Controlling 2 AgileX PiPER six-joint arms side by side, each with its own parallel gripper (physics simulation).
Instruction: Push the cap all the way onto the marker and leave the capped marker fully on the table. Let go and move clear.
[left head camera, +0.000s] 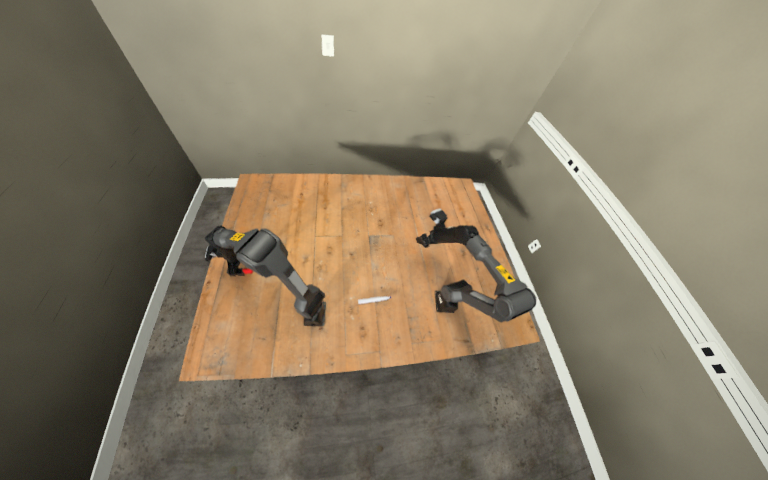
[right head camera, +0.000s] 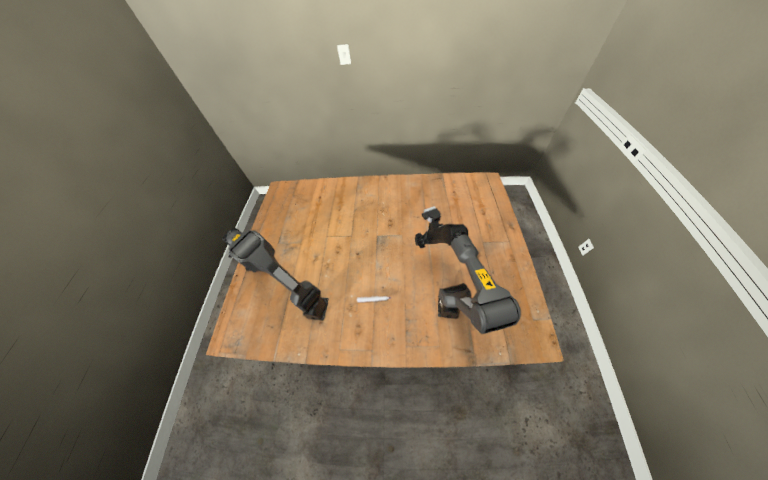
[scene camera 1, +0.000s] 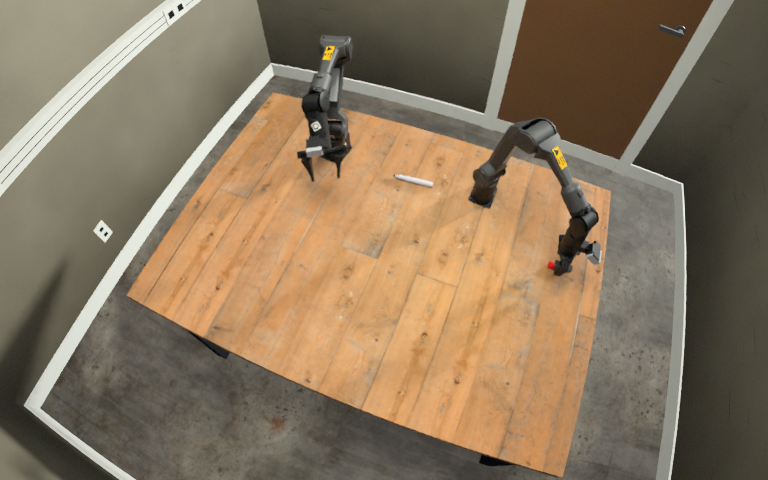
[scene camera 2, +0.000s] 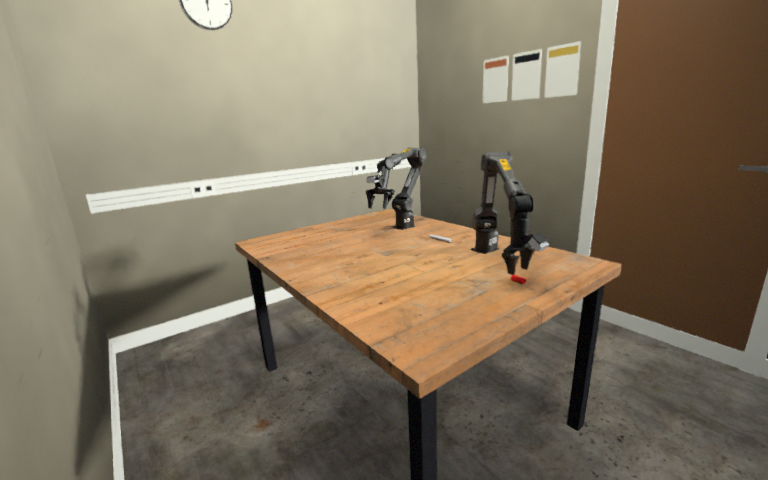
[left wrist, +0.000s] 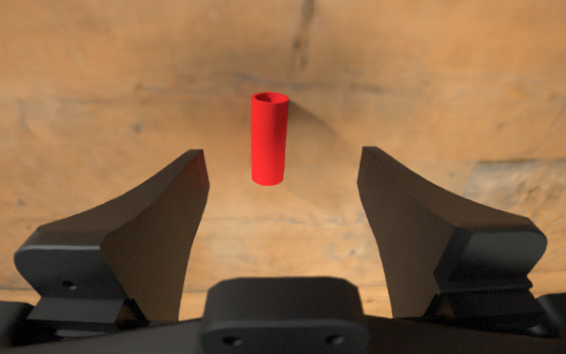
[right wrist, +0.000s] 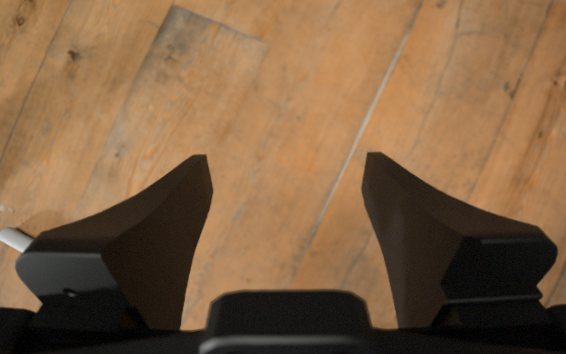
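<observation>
The red cap (left head camera: 247, 271) (scene camera 1: 551, 264) (scene camera 2: 518, 279) (left wrist: 269, 140) lies on its side on the table. In the left wrist view its hollow end points away from the gripper base. My left gripper (left wrist: 282, 166) (scene camera 2: 518, 271) is open just above the cap, which shows between the fingertip lines, nearer the left one. The white marker (left head camera: 374, 300) (right head camera: 372, 299) (scene camera 1: 414, 181) (scene camera 2: 440, 238) lies uncapped between the arm bases, its dark tip toward the right arm; its end also shows at the left edge of the right wrist view (right wrist: 16, 239). My right gripper (right wrist: 286, 172) (scene camera 1: 326, 178) (scene camera 2: 379, 204) is open, raised above the table.
The wooden table (left head camera: 334, 350) (right head camera: 339, 350) (scene camera 1: 339, 316) (scene camera 2: 362, 294) carries both arm bases. The left arm's base (scene camera 1: 483, 195) stands beside the marker's blunt end. The cap lies near the table's side edge on the left arm's side.
</observation>
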